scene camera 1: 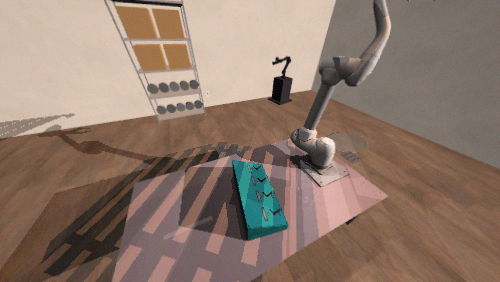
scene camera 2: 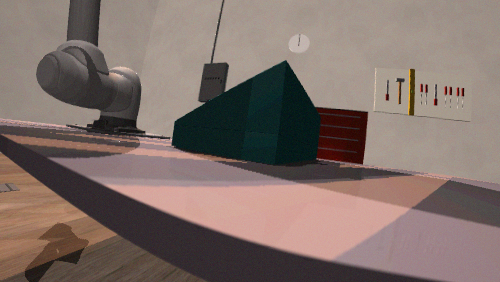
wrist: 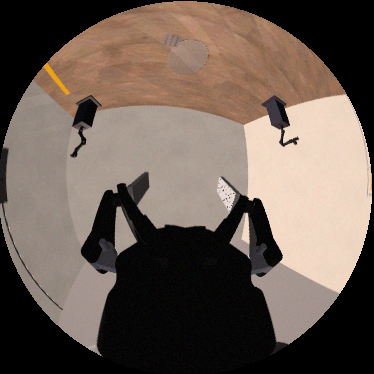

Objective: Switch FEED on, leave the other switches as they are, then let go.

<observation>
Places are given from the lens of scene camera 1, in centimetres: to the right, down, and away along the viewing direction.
teal switch panel (scene camera 1: 257,208): 4, 40, 85
</observation>
